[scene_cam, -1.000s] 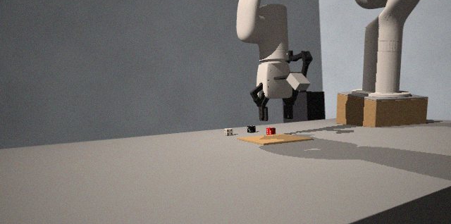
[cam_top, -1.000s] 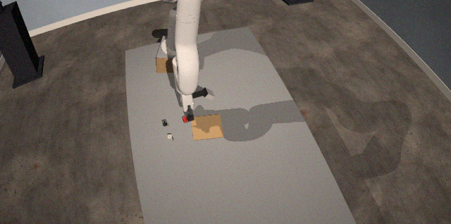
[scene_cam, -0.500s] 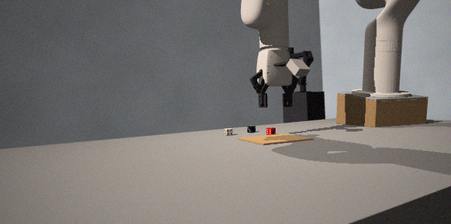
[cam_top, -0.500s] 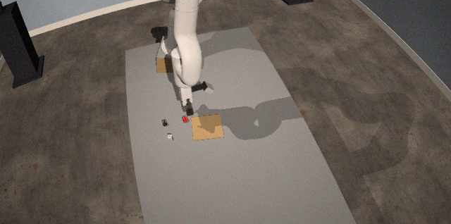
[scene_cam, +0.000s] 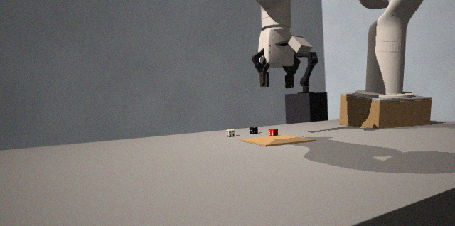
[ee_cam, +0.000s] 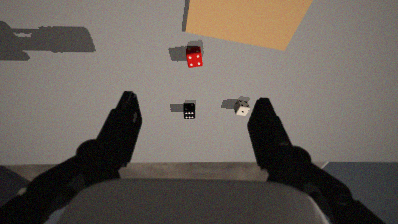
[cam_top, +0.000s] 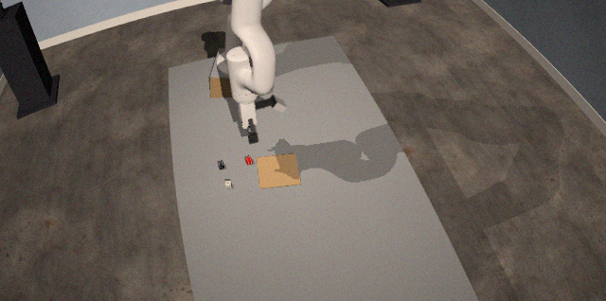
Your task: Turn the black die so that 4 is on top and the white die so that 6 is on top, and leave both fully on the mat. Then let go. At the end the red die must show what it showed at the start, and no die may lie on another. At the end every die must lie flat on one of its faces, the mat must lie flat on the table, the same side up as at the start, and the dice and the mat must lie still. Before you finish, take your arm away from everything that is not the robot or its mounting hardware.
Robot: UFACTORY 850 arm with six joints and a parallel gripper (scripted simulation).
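The black die lies 14 cm below my hand, 12 cm to the right of it and 2 cm behind it. Also, from my hand: tan mat (15 cm below, 8 cm ahead, 6 cm to the left); then red die (14 cm below, 2 cm to the right); then white die (14 cm below, 13 cm to the right, 7 cm ahead).
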